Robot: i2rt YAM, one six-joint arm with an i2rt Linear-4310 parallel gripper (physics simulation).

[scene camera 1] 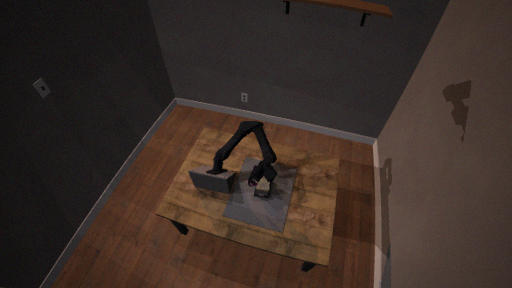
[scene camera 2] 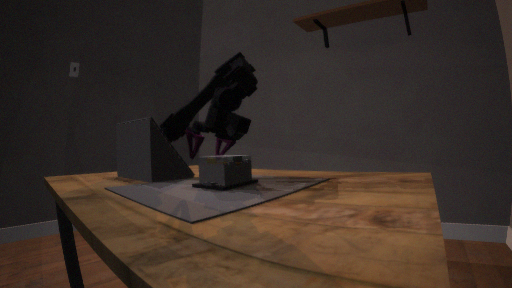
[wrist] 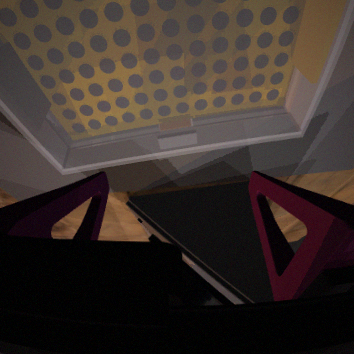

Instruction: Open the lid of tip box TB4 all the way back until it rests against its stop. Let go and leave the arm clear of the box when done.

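Places are measured from the arm's base along level axes (x ahead, y left, z up), in centimetres.
Where they show: gripper, between the fingertips: (scene camera 1: 251,180) (scene camera 2: 204,159) (wrist: 178,178); arm's base, origin of its link: (scene camera 1: 217,171) (scene camera 2: 156,147) (wrist: 198,276).
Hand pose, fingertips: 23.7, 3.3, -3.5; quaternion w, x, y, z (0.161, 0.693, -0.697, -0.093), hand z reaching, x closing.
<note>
Things, the pixels of their centre, and the offset from my fingertips, as dx, dy, dz. "spot": a spot on its surface instead. Level surfaces: height alone.
- tip box, middle of its body: (wrist: 157,27) (scene camera 2: 225,170) (scene camera 1: 263,184) +7.9, +0.7, -2.8
- yellow rack, middle of its body: (wrist: 160,58) (scene camera 2: 225,159) (scene camera 1: 263,182) +7.8, +0.7, +0.2
- clear lid, a spot on its surface: (wrist: 240,141) spot: +4.4, -2.7, +1.1
- small tab, a spot on its surface: (wrist: 178,140) spot: +4.6, +0.2, +1.1
- grey mat, height of its surface: dz -6.7
- wooden table, height of its surface: dz -6.9
The tip box (scene camera 1: 263,188) (scene camera 2: 225,171) stands upright on a dark base on the grey mat. Its label cannot be read. In the wrist view, a yellow rack (wrist: 150,66) with rows of round holes shows through the clear lid (wrist: 240,141). The lid looks flat and closed, with a small tab (wrist: 178,140) at the middle of its near edge. My gripper (scene camera 1: 253,183) (scene camera 2: 205,156) (wrist: 178,178) is open, its magenta fingers wide apart with nothing between them. The fingertips are beside the tabbed edge, on the side towards the arm's base, near the height of the box's top.
The grey mat (scene camera 1: 250,210) (scene camera 2: 195,207) lies on the wooden table (scene camera 1: 310,220) (scene camera 2: 350,215). A grey wedge-shaped block (scene camera 1: 212,181) (scene camera 2: 134,150) stands at the arm's base, left of the mat. A wall shelf (scene camera 1: 340,6) (scene camera 2: 360,14) hangs high behind.
</note>
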